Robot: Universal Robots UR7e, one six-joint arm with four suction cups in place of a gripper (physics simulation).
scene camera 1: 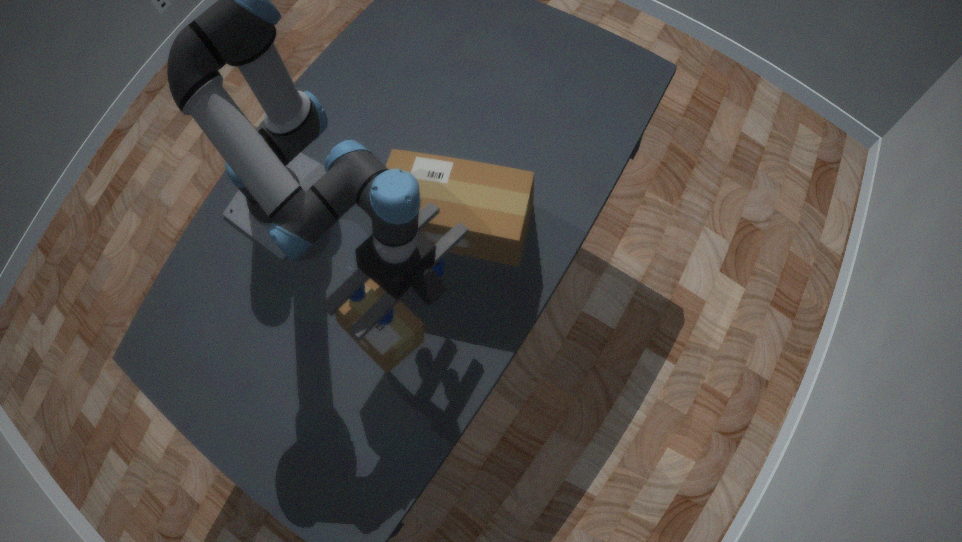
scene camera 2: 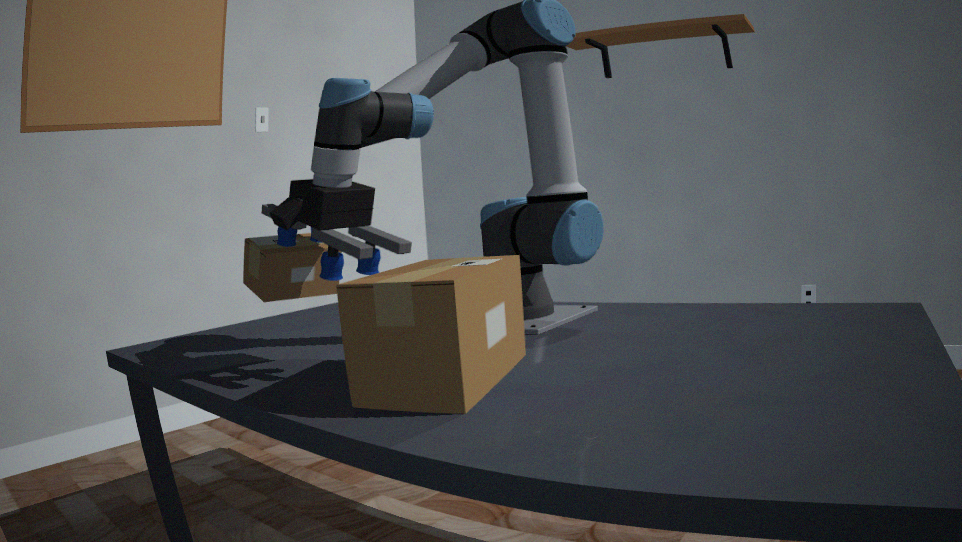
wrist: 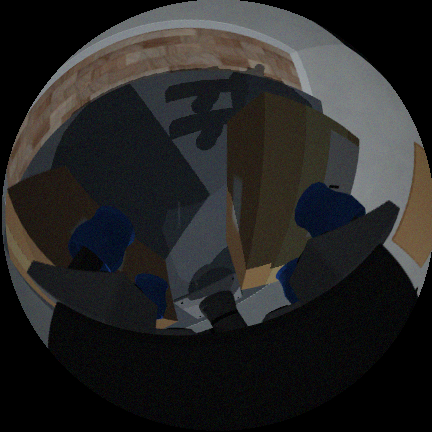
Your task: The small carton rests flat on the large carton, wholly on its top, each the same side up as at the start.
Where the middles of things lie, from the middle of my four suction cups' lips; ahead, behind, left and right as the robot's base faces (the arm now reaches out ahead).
Scene:
I see the small carton (scene camera 2: 273,272) 20 mm ahead of my suction cup, 80 mm to the right of it and 20 mm below it. From my suction cup the other things lie so: large carton (scene camera 2: 436,336) 30 mm behind, 210 mm to the left, 110 mm below.

